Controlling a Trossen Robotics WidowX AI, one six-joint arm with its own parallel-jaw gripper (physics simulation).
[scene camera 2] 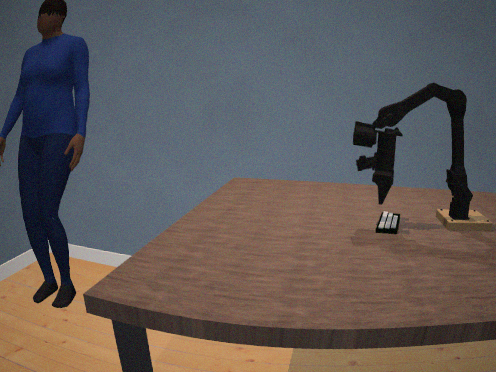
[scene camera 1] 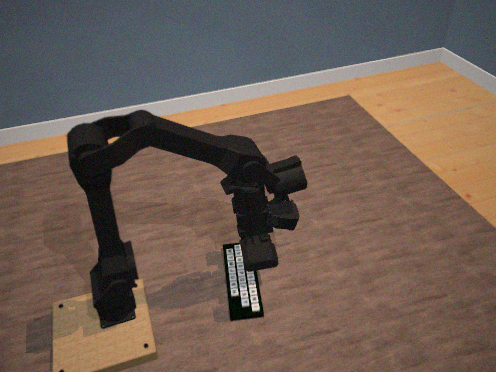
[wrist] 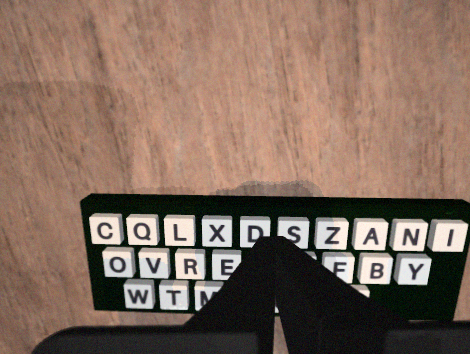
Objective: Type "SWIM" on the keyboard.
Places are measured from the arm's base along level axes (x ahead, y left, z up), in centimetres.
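Pixels of known places: gripper, fingertip midpoint: (scene camera 2: pixel 380 204) (wrist: pixel 271 248); arm's base at its link origin: (scene camera 2: pixel 458 217) (scene camera 1: pixel 116 310).
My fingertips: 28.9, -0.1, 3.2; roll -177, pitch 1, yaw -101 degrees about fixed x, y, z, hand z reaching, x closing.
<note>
Ahead of a thing's pixels: the offset from my fingertips to its top centre, as dx, dy, dz. Level surfaces: height alone.
The dark green keyboard {-3.3, +0.3, -4.2} (scene camera 1: pixel 241 317) (scene camera 2: pixel 386 231) (wrist: pixel 225 204) lies flat, with three rows of pale lettered keys. In the wrist view, the S key {-1.7, -1.0, -4.2} (wrist: pixel 293 232) is in the top row, partly behind the fingertips. The I key {-3.4, -8.3, -4.2} (wrist: pixel 448 236) is at the right end of that row. The W key {-3.5, +7.5, -4.2} (wrist: pixel 138 295) is at the left end of the bottom row. The M key {-4.4, +3.9, -4.2} (wrist: pixel 204 295) is partly covered by a finger. My gripper (scene camera 2: pixel 381 202) (wrist: pixel 271 248) is shut and empty, above the keyboard with a gap below its tips. Its fingers hide several middle keys.
The brown table {dz -5.8} (scene camera 1: pixel 375 260) (scene camera 2: pixel 240 260) (wrist: pixel 200 100) carries the keyboard and the arm's pale wooden base plate (scene camera 1: pixel 115 350) (scene camera 2: pixel 450 223). A person in blue (scene camera 2: pixel 52 90) stands beyond the table's far left side in scene camera 2. Arm shadows fall around the keyboard.
</note>
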